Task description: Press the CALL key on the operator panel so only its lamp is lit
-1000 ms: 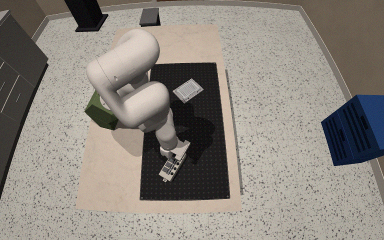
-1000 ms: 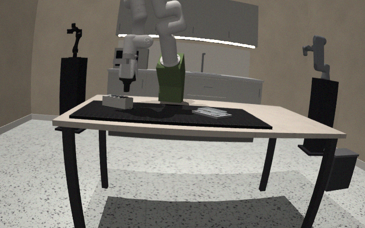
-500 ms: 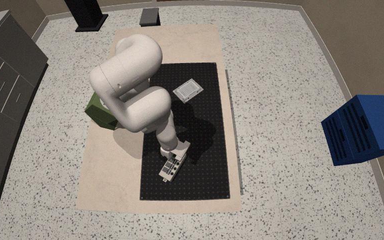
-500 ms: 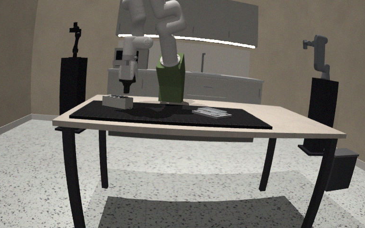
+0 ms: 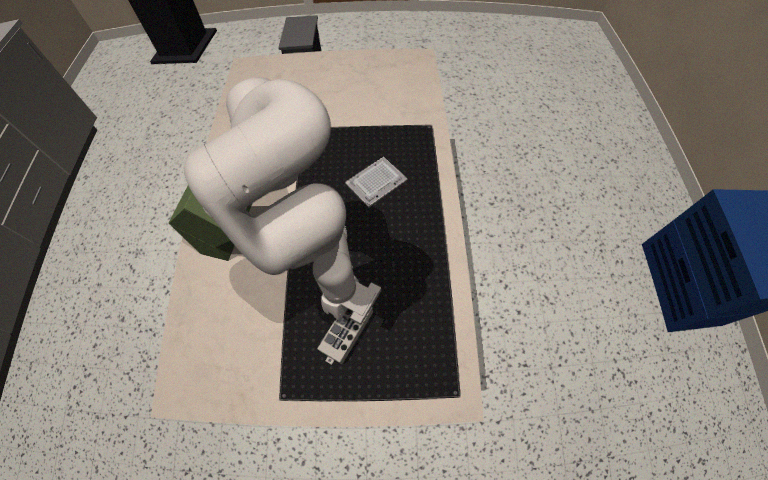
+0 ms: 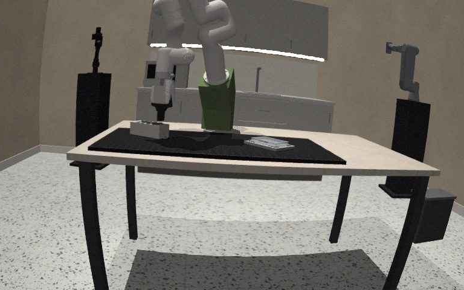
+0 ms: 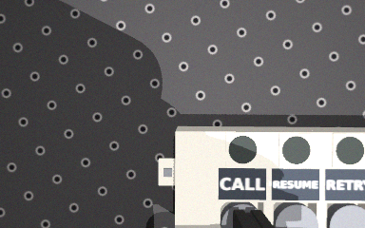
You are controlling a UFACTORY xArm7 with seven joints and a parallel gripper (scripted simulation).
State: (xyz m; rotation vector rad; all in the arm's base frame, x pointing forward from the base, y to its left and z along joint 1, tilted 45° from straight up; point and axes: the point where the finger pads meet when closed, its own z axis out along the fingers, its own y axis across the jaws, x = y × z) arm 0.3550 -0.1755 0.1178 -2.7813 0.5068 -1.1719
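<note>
My gripper is now 4 cm to the left of the white operator panel, 4 cm above it and 1 cm past it. The rest, counted from my hand: flat white well plate: 44 cm to the left, 7 cm below, 2 cm ahead.
</note>
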